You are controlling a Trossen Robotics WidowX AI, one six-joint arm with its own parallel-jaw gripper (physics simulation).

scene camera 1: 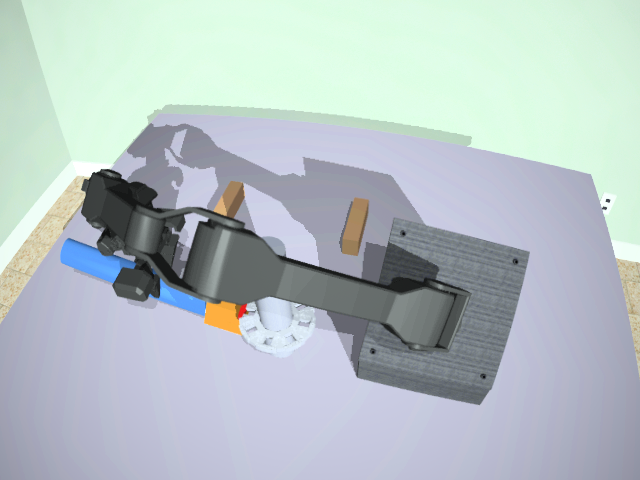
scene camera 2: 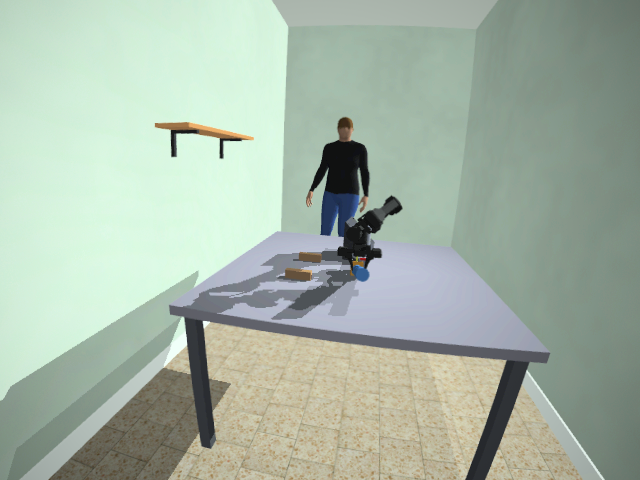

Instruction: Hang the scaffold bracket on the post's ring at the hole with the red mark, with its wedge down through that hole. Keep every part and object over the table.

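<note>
The scaffold bracket, a blue tube with an orange head, is held by my gripper, which is shut on the tube. The tube points left in scene camera 1, with its head at the left edge of the pale ring around the grey post. The red mark shows between head and ring. A bit of yellow, perhaps the wedge, shows above the head in scene camera 2. Whether the wedge is in the hole is hidden.
Two brown blocks lie on the table on the wall side. The arm's dark base plate is right of the post. The forearm passes over the post. A person stands behind the table.
</note>
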